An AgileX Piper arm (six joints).
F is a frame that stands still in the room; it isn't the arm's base.
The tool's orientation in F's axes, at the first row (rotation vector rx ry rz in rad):
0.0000 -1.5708 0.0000
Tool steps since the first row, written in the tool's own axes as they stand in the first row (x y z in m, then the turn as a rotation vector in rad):
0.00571 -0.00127 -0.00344 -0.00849 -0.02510 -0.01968
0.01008 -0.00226 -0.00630 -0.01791 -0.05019 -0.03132
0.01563 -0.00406 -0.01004 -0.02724 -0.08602 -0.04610
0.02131 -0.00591 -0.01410 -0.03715 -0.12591 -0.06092
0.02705 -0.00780 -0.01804 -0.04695 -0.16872 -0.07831
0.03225 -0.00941 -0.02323 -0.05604 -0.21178 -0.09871
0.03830 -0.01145 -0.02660 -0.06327 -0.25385 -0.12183
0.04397 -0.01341 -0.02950 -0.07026 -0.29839 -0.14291
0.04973 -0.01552 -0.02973 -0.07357 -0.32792 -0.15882
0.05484 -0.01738 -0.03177 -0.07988 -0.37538 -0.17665
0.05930 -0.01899 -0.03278 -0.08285 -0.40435 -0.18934
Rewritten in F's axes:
0.00344 -0.00127 0.00571 0.01968 -0.02510 -0.00849
0.00630 -0.00226 0.01008 0.03132 -0.05019 -0.01791
0.01004 -0.00406 0.01563 0.04610 -0.08602 -0.02724
0.01410 -0.00591 0.02131 0.06092 -0.12591 -0.03715
0.01804 -0.00780 0.02705 0.07831 -0.16872 -0.04695
0.02323 -0.00941 0.03225 0.09871 -0.21178 -0.05604
0.02660 -0.01145 0.03830 0.12183 -0.25385 -0.06327
0.02950 -0.01341 0.04397 0.14291 -0.29839 -0.07026
0.02973 -0.01552 0.04973 0.15882 -0.32792 -0.07357
0.03177 -0.01738 0.05484 0.17665 -0.37538 -0.07988
0.03278 -0.01899 0.05930 0.18934 -0.40435 -0.08285

